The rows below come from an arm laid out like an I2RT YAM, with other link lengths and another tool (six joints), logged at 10 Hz.
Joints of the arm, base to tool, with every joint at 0 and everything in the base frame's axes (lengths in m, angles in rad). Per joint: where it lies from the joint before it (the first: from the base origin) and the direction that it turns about. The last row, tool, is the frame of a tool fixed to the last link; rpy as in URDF.
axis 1: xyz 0 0 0.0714 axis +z
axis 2: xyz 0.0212 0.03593 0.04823 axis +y
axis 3: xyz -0.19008 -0.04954 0 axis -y
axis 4: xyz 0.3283 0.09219 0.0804 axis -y
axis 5: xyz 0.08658 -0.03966 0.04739 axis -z
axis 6: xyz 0.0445 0 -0.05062 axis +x
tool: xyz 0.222 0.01 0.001 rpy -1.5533 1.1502 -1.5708
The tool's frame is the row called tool.
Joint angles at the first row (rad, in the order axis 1, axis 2, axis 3, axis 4, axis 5, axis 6):
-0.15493 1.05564 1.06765 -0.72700 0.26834 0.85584
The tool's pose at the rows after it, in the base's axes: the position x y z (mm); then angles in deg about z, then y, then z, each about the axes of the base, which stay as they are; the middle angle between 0 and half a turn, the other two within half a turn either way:
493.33, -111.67, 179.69, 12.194, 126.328, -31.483
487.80, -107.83, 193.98, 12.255, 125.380, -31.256
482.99, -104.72, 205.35, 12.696, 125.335, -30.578
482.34, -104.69, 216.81, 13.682, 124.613, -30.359
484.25, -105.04, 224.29, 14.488, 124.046, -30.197
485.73, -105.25, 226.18, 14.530, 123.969, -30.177
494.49, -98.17, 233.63, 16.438, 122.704, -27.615
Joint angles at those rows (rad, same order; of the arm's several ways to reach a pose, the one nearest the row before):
-0.15493 0.96227 1.05856 -0.76086 0.29913 0.87283
-0.14431 0.93417 1.07059 -0.78540 0.30833 0.87283
-0.14420 0.92501 1.09975 -0.82058 0.29922 0.87283
-0.14421 0.92500 1.12429 -0.83130 0.29911 0.88356
-0.14421 0.93412 1.14437 -0.83142 0.29911 0.89268
-0.14418 0.94342 1.15511 -0.83141 0.29915 0.89279
-0.14417 0.94342 1.15511 -0.80095 0.26705 0.89280

